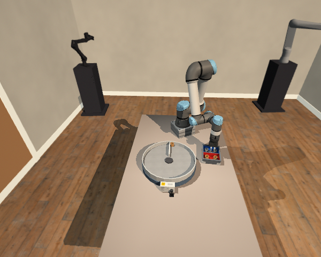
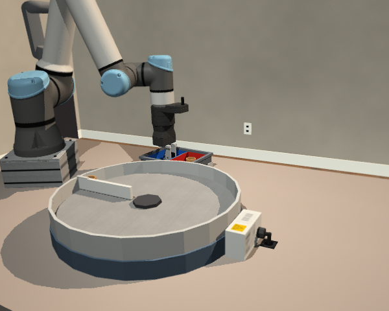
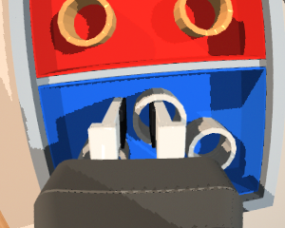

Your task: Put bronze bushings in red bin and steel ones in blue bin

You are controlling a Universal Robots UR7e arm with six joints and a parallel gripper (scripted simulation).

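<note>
The bin lies 3 cm ahead of my hand and 2 cm to the right of it. Round my hand: round turntable (12 cm ahead, 38 cm to the right, 2 cm above).
</note>
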